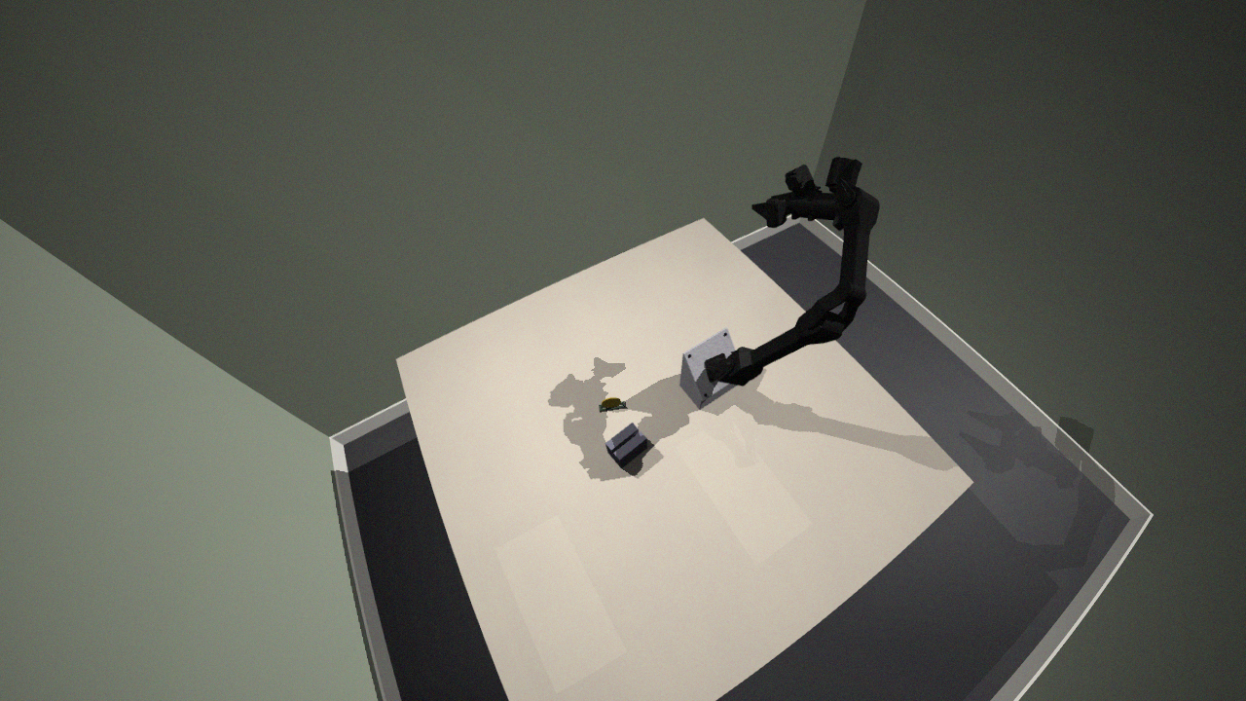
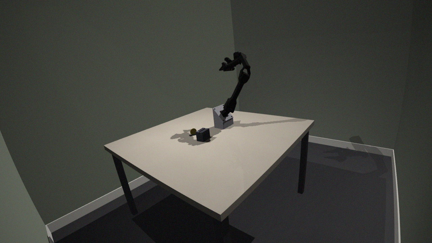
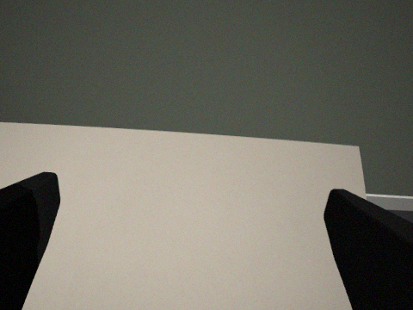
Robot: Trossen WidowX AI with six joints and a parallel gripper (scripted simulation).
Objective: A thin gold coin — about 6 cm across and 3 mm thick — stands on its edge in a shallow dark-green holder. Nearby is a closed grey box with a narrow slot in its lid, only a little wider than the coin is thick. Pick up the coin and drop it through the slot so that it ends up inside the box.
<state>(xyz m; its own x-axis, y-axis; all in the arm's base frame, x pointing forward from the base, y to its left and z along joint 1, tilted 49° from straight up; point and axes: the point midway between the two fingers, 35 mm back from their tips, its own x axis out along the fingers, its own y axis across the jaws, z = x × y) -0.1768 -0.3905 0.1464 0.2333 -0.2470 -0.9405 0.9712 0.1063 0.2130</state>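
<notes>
Now: the coin 50 cm ahead of my gripper tip, 44 cm below it and 10 cm to the left of it.
</notes>
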